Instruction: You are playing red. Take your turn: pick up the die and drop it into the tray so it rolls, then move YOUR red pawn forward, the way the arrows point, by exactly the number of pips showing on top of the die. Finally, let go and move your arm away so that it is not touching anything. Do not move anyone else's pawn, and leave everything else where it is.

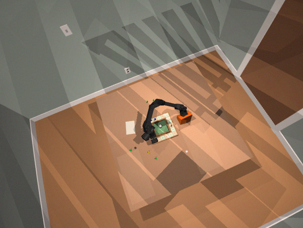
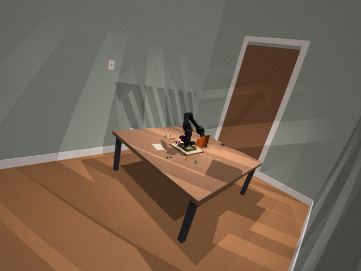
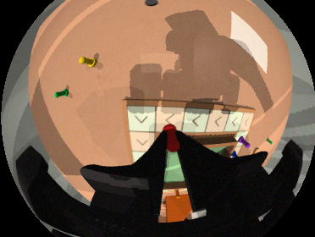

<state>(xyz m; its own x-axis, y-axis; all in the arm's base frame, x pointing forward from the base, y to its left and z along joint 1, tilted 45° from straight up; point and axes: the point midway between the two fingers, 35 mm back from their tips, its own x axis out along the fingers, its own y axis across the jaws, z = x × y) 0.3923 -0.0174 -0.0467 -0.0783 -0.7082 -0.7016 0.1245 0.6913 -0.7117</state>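
Now: the green felt tray 130 mm behind my gripper tip, 50 mm to the right of it and 60 mm below it. Round my gripper tip: red pawn: 10 mm above; grey-white die: 130 mm behind, 70 mm to the right, 40 mm below; purple pawn: 80 mm behind, 180 mm to the right, 30 mm below.
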